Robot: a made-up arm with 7 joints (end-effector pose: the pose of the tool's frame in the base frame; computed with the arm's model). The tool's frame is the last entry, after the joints. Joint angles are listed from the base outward.
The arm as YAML. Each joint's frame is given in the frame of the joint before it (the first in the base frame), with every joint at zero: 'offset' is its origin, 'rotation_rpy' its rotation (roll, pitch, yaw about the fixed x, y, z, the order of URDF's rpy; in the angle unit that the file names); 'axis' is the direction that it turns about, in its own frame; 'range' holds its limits. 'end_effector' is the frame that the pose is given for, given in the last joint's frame.
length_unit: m
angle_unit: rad
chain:
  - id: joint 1
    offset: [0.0, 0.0, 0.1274]
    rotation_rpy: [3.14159, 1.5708, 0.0]
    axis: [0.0, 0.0, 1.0]
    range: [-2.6, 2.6]
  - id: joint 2
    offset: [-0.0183, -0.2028, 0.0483]
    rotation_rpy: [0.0, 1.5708, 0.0]
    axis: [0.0, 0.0, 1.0]
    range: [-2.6, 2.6]
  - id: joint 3
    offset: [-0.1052, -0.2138, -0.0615]
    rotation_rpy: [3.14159, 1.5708, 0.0]
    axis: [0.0, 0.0, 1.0]
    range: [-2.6, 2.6]
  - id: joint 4
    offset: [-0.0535, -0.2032, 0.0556]
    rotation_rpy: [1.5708, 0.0, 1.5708]
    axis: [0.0, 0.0, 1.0]
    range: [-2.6, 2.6]
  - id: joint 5
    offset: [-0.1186, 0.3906, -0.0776]
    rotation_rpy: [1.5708, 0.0, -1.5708]
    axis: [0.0, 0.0, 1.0]
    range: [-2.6, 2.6]
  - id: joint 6
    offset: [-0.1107, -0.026, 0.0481]
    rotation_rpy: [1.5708, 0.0, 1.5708]
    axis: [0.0, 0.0, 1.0]
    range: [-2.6, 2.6]
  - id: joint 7
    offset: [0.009, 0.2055, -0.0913]
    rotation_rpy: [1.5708, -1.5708, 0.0]
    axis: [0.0, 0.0, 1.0]
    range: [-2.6, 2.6]
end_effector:
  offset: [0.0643, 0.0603, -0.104]
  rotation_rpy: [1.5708, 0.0, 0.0]
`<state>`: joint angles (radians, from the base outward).
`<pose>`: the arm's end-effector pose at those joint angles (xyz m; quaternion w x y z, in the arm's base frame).
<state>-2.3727 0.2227 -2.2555 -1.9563 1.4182 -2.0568 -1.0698</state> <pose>0.0676 -0.5829 -0.0197 0.6348 0.6131 -0.0286 0.4694</pose>
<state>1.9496 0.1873 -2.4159 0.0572 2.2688 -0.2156 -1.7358</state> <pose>-0.3840 -0.5668 -0.9587 0.4511 0.1192 0.8405 0.2755</pose>
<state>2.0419 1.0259 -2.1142 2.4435 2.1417 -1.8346 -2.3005</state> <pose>0.7924 -0.3413 -0.2224 0.4796 -0.5103 0.6582 0.2762</pose>
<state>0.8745 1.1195 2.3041 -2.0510 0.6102 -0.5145 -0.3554</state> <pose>-0.3614 0.0901 -0.3053 0.7371 0.6125 0.2830 -0.0383</pose>
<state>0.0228 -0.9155 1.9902 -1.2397 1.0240 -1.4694 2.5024</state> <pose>-0.2522 -0.3841 -0.1282 0.6614 0.3737 -0.4149 -0.5008</pose>
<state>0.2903 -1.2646 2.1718 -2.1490 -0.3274 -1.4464 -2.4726</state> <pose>-0.2669 0.2042 -0.2146 0.3821 0.6591 0.6367 -0.1190</pose>
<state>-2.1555 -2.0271 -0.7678 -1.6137 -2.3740 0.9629 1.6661</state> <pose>-0.0139 -0.2078 -0.3424 0.4625 0.3967 -0.7056 -0.3617</pose>
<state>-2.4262 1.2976 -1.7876 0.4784 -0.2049 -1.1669 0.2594</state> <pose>0.0716 -0.0830 1.0889 0.1665 0.8451 0.3387 -0.3786</pose>
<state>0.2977 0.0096 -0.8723 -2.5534 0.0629 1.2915 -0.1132</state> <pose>0.0978 0.8874 -0.1807 0.1723 0.1637 -0.3557 -0.9039</pose>
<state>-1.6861 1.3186 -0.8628 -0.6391 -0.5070 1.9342 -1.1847</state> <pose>0.3071 -0.0510 1.1959 0.6112 0.0376 -0.3079 0.7281</pose>
